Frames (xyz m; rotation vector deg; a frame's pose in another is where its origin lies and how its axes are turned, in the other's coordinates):
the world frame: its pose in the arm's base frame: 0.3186 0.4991 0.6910 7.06 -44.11 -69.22
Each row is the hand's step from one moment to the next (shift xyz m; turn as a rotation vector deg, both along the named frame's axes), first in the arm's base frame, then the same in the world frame.
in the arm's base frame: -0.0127 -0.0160 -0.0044 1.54 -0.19 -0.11
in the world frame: 0.0101 -0.0183 -0.0006 0.33 1.10 -1.05
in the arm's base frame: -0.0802 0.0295 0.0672 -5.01 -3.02 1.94
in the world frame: -0.0054 -0.0204 0.1066 2.85 -4.20 3.49
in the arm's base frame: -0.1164 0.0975 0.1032 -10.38 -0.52 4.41
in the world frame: -0.0529 -0.0061 0.1757 1.08 -6.33 9.28
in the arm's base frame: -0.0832 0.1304 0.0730 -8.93 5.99 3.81
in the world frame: -0.0912 0.0184 0.1435 -4.68 -2.99 9.96
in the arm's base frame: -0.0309 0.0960 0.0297 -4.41 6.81 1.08
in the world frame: -0.0742 0.0262 0.0698 -6.05 -0.39 5.50
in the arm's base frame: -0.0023 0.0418 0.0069 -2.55 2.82 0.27
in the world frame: -0.0336 0.0174 0.0193 -2.69 -0.82 2.57
